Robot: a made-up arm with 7 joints.
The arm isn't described. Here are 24 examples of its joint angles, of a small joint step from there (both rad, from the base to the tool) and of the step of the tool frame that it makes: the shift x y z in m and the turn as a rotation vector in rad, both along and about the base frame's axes.
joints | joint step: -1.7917 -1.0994 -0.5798 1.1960 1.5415 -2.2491 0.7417 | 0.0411 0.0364 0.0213 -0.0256 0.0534 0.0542 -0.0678
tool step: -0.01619 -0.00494 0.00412 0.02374 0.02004 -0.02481
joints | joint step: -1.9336 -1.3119 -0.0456 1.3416 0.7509 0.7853 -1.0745 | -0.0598 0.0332 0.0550 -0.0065 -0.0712 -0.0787 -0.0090
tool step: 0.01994 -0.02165 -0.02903 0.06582 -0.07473 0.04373
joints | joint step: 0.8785 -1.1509 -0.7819 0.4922 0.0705 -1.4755 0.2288 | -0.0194 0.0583 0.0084 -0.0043 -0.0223 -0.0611 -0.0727
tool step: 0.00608 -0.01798 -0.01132 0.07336 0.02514 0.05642
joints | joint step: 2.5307 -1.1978 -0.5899 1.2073 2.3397 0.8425 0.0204 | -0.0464 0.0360 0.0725 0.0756 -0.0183 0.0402 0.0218
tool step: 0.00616 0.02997 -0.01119 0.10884 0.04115 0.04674
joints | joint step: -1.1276 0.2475 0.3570 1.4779 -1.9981 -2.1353 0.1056 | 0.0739 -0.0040 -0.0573 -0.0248 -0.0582 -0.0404 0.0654
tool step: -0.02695 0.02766 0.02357 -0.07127 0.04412 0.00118
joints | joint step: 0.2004 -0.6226 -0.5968 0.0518 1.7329 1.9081 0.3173 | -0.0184 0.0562 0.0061 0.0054 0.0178 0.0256 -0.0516
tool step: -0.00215 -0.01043 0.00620 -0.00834 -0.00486 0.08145
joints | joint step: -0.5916 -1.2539 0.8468 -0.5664 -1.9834 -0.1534 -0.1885 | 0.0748 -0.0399 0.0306 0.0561 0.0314 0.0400 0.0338
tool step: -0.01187 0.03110 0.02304 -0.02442 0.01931 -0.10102
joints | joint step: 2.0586 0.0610 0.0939 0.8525 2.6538 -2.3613 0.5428 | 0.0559 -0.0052 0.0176 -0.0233 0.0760 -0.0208 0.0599
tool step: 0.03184 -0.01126 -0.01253 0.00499 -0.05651 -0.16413
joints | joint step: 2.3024 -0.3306 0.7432 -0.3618 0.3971 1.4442 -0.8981 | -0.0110 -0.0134 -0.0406 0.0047 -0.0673 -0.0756 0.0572
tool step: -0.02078 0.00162 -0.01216 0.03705 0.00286 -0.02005
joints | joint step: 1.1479 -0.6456 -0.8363 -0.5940 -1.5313 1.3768 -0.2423 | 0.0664 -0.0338 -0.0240 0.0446 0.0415 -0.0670 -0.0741
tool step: 0.00022 0.02534 0.01758 -0.12478 0.02713 -0.00354
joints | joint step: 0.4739 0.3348 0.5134 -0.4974 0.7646 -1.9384 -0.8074 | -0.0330 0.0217 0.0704 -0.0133 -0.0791 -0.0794 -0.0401
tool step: 0.00996 -0.00659 0.02254 0.07285 -0.00176 -0.03084
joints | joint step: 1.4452 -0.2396 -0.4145 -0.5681 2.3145 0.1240 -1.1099 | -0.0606 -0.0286 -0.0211 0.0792 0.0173 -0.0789 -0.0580
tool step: -0.00953 0.01785 0.00193 0.00128 -0.07217 0.07831
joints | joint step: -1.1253 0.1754 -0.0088 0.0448 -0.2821 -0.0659 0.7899 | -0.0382 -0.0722 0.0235 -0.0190 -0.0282 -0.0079 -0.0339
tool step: -0.00692 -0.02375 -0.01420 0.07571 0.00585 -0.05345
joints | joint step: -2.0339 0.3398 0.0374 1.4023 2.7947 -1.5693 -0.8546 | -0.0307 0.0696 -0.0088 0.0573 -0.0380 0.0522 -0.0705
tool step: -0.00559 0.01615 0.00567 0.13099 0.06739 -0.04922
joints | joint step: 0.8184 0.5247 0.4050 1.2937 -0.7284 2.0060 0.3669 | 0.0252 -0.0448 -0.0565 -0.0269 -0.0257 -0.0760 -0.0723
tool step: -0.02354 -0.01815 0.01734 -0.08307 -0.01028 0.00075
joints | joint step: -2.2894 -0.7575 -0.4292 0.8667 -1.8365 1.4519 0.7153 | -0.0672 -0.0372 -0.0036 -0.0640 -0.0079 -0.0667 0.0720
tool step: 0.00498 0.04373 -0.00479 -0.01732 -0.05012 0.19175
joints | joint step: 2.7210 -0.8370 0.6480 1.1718 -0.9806 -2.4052 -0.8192 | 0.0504 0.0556 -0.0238 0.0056 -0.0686 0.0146 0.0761
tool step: 0.00950 -0.03323 -0.02352 -0.07649 0.00890 -0.05847
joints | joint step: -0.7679 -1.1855 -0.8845 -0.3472 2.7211 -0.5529 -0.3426 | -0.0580 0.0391 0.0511 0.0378 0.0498 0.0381 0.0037
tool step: 0.00706 -0.00675 0.01401 0.06731 -0.07365 0.06062
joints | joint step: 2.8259 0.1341 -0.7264 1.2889 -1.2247 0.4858 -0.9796 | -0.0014 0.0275 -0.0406 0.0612 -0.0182 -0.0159 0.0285
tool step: -0.00815 -0.00158 0.00309 0.06287 0.01646 -0.01741
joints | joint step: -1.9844 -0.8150 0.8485 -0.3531 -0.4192 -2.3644 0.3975 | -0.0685 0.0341 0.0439 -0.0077 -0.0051 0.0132 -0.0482
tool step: 0.00791 -0.01277 -0.01552 0.09355 -0.02025 0.05683
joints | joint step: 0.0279 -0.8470 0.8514 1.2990 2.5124 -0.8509 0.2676 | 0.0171 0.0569 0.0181 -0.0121 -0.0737 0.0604 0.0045
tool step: 0.02393 -0.02089 -0.00465 -0.03709 0.03927 -0.05799
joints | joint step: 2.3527 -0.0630 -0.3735 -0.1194 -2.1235 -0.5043 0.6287 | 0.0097 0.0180 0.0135 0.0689 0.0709 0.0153 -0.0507
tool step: 0.00538 -0.00686 0.00069 0.04092 0.01732 0.01568
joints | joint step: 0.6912 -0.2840 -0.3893 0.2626 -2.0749 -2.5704 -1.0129 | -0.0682 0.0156 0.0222 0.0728 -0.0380 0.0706 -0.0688
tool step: 0.00045 0.03141 0.04411 0.02250 -0.14118 0.22090
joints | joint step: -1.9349 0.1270 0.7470 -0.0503 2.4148 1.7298 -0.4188 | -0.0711 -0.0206 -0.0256 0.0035 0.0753 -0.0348 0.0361
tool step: -0.00456 0.00303 -0.00310 0.00157 -0.10255 0.09199
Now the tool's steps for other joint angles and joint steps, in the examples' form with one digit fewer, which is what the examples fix.
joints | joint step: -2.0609 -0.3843 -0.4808 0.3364 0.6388 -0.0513 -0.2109 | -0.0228 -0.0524 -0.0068 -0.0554 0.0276 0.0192 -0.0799
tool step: 0.0041 0.0045 -0.0099 0.0438 0.0286 -0.0099
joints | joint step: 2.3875 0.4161 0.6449 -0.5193 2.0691 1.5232 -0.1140 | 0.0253 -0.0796 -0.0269 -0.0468 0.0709 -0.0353 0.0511
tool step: -0.0050 0.0176 0.0160 -0.0401 -0.0118 -0.1308
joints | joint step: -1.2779 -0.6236 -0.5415 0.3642 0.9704 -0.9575 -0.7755 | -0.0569 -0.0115 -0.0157 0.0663 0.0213 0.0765 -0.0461
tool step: -0.0009 -0.0109 0.0037 0.0651 -0.1081 -0.1345
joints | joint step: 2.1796 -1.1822 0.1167 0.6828 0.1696 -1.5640 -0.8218 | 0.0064 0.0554 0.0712 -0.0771 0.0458 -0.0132 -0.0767
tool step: -0.0100 -0.0300 -0.0053 0.1411 -0.0823 -0.0121
